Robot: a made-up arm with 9 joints.
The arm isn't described. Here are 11 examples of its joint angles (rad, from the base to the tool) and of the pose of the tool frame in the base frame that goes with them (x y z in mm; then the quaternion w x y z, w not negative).
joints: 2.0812 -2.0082 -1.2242 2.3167 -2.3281 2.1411 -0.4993 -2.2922 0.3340
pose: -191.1 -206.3 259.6 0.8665 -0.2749 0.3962 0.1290
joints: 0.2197 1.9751 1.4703 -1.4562 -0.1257 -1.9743 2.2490 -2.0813 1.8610
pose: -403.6 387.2 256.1 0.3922 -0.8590 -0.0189 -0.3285
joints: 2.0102 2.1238 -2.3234 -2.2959 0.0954 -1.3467 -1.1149 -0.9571 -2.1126
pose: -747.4 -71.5 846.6 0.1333 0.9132 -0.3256 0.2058
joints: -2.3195 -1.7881 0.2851 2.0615 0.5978 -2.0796 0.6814 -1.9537 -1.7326
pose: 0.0 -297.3 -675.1 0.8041 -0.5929 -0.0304 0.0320
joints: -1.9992 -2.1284 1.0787 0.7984 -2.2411 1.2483 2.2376 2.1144 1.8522
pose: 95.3 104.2 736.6 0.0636 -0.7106 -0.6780 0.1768
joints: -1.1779 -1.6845 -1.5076 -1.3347 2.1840 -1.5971 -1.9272 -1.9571 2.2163
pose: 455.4 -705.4 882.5 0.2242 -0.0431 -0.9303 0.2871
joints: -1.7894 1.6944 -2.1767 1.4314 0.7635 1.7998 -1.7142 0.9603 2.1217
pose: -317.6 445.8 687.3 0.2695 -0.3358 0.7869 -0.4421
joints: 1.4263 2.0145 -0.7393 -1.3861 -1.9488 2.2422 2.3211 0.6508 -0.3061
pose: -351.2 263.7 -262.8 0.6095 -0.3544 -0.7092 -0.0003
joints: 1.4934 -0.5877 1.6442 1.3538 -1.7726 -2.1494 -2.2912 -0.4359 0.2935
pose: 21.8 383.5 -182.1 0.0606 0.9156 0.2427 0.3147
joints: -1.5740 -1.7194 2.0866 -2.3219 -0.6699 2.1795 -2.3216 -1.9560 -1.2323
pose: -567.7 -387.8 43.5 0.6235 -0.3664 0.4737 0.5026
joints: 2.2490 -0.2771 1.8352 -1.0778 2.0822 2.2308 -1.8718 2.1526 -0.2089
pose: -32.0 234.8 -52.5 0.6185 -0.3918 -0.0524 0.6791
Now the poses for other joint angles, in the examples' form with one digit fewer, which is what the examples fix.
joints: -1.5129 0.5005 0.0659 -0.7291 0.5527 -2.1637 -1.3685 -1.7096 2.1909
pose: -438 555 59 0.058 -0.611 -0.211 -0.761
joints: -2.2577 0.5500 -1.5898 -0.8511 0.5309 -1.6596 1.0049 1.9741 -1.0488
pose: -360 243 -290 0.820 0.114 0.022 0.560
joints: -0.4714 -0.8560 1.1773 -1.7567 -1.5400 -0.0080 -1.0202 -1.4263 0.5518
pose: 97 -132 -270 0.431 0.802 -0.059 0.410
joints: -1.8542 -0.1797 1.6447 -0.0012 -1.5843 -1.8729 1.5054 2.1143 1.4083
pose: -142 -49 -187 0.773 -0.124 -0.278 0.556
